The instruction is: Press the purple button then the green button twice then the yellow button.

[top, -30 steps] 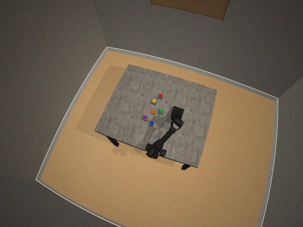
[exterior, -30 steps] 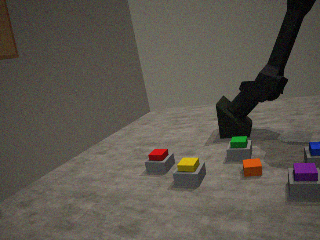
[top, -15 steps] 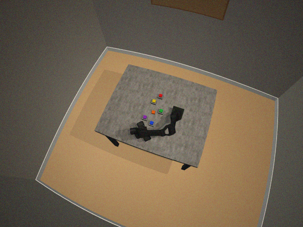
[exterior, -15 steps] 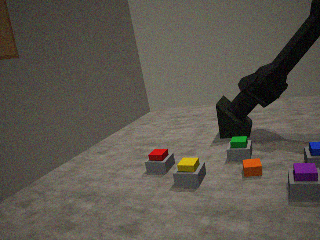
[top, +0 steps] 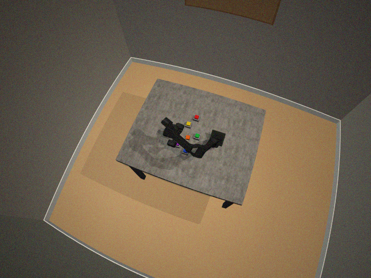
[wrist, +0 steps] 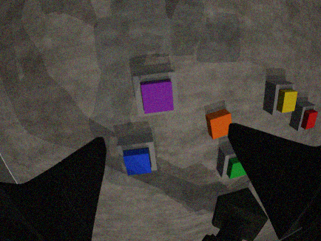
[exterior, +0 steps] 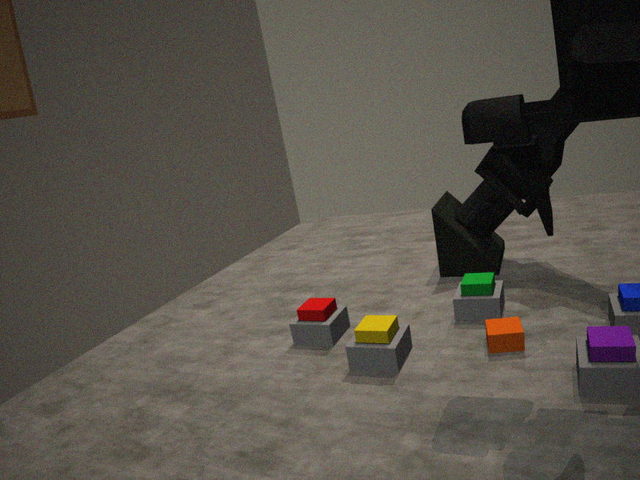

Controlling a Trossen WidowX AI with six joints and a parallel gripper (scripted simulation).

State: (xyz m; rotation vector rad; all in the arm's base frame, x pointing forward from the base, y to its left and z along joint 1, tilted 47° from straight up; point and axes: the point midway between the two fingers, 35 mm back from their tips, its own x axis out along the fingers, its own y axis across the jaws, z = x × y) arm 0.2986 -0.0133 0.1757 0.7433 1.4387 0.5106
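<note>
My gripper tip is now 9 cm above the purple button. Also, from my gripper tip: orange block 6 cm behind, 8 cm to the right, 11 cm below; then green button 14 cm behind, 11 cm to the right, 9 cm below; then blue button 8 cm behind, 4 cm to the left, 9 cm below.
</note>
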